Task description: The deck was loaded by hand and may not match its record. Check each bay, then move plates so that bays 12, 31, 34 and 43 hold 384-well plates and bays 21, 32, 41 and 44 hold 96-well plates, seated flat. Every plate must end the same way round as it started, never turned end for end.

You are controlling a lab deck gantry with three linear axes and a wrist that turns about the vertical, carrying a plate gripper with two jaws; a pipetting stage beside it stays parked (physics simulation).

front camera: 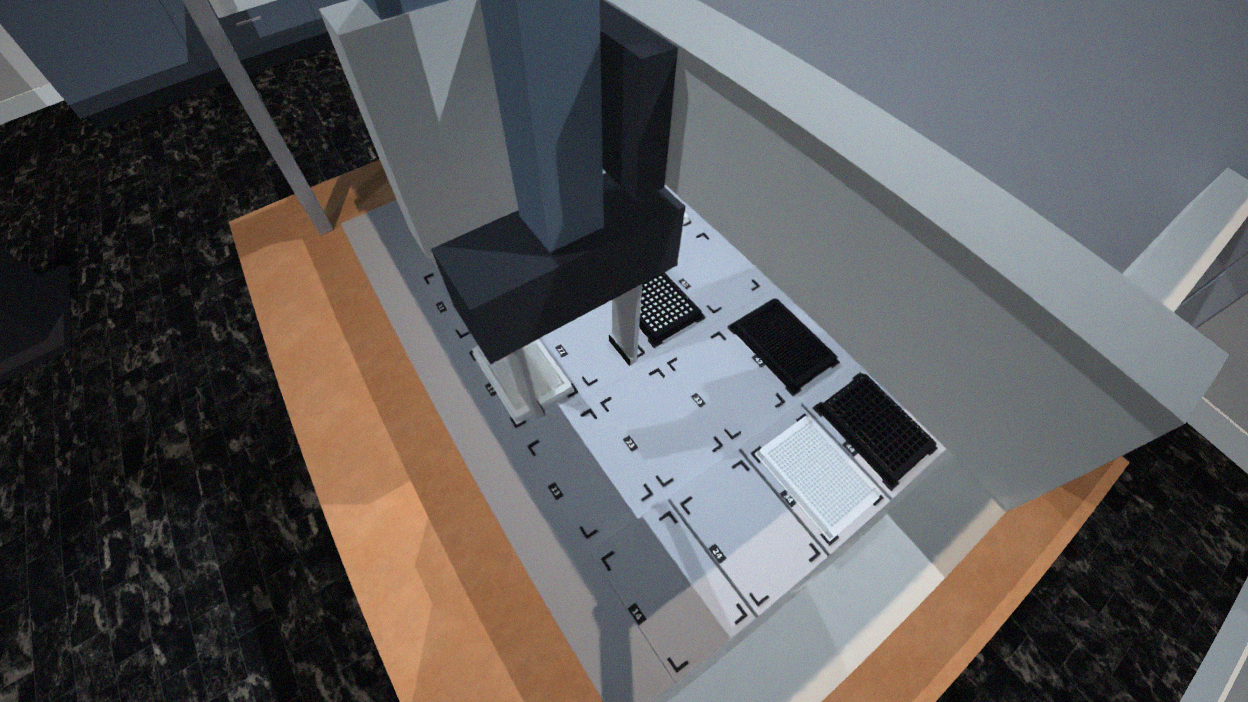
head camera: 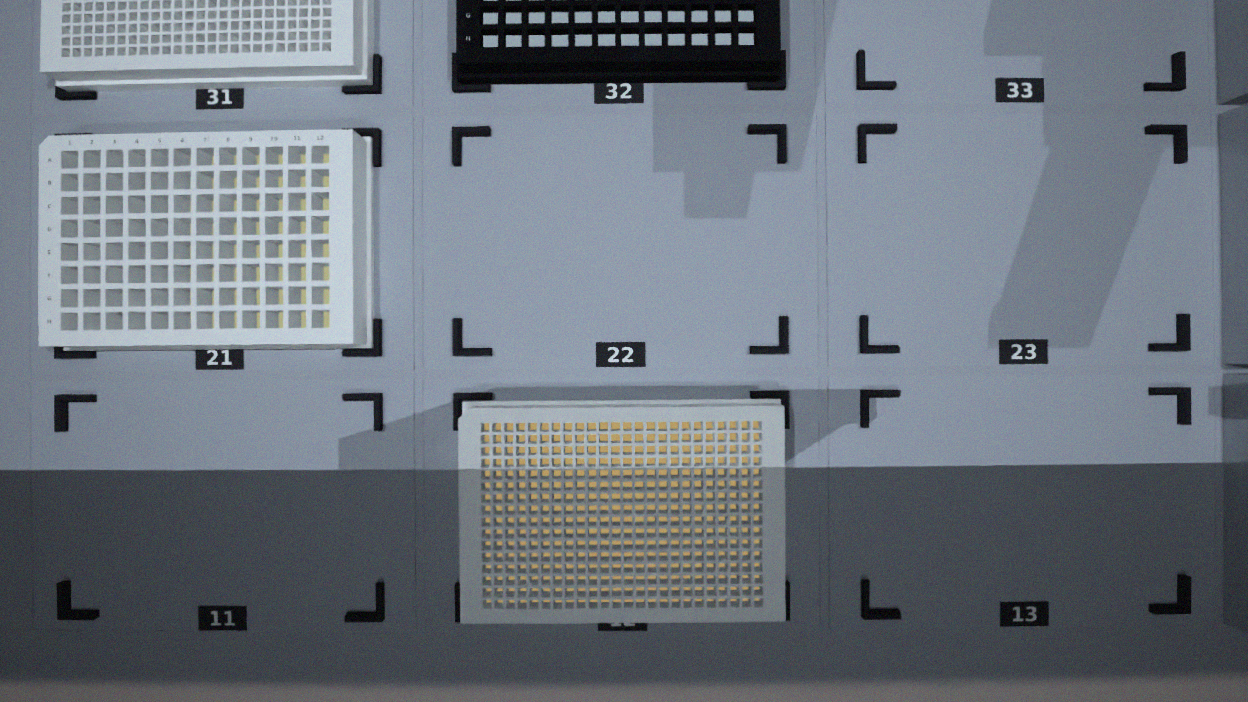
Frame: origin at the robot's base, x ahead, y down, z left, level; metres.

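Seen in the pictures: gripper, between the fingertips: (front camera: 578,376); robot's base, origin of its link: (front camera: 426,278) (head camera: 71,609).
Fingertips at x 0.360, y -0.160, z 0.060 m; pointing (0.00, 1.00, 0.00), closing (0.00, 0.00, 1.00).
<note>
Pixels of each thing's top centre, then the offset from my fingertips to it.
- white 96-well plate, centre of its top: (head camera: 193,238) dx -0.296, dy +0.146, dz +0.090 m
- black fine-welled plate, centre of its top: (front camera: 785,339) dx +0.032, dy +0.146, dz +0.304 m
My gripper (front camera: 582,386) is open and empty, raised above the deck around bays 12 and 22. A white 384-well plate (front camera: 556,377) (head camera: 621,515) lies in bay 12, partly behind the front jaw in the front view. A white 96-well plate (head camera: 206,240) lies in bay 21, and part of a white 384-well plate (head camera: 202,61) shows in bay 31. A black 96-well plate (front camera: 670,307) (head camera: 619,68) is in bay 32. A black fine-welled plate (front camera: 783,344) is in bay 43, a white 384-well plate (front camera: 820,475) in bay 34, a black 96-well plate (front camera: 879,427) in bay 44. Bay 41 is hidden.
A tall wall panel (front camera: 837,235) runs along the back of the deck. An orange ledge (front camera: 305,349) borders the front side. A grey upright post (front camera: 266,122) stands at the far left corner. The pale parked stage (front camera: 418,130) rises beside my gripper's arm.
</note>
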